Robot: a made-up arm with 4 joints.
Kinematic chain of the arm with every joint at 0, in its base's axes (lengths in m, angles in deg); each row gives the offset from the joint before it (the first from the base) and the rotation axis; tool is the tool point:
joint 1: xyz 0 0 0.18 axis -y
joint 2: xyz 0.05 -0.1 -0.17 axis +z
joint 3: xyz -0.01 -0.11 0 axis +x
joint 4: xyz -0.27 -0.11 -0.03 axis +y
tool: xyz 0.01 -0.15 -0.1
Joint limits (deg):
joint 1: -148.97..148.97
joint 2: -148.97..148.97
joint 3: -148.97..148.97
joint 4: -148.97..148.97
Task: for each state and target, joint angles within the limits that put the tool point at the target. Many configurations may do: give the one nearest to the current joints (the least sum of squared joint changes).
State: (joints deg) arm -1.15 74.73 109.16 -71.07
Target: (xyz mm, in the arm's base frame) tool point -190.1 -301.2 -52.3
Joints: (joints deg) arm -23.91 91.97 135.83 -50.35
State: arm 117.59 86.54 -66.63 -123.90
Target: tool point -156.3 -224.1 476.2
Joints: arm 107.63 105.85 -55.93 -117.34
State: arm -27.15 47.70 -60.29 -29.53
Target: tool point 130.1 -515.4 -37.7
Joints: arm -35.05 54.68 -38.10 -21.52
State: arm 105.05 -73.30 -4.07 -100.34
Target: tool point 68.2 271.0 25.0
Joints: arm 79.72 -123.07 -8.07 -127.75
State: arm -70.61 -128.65 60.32 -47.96
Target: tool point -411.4 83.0 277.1
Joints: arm -62.74 -90.43 25.27 -76.00
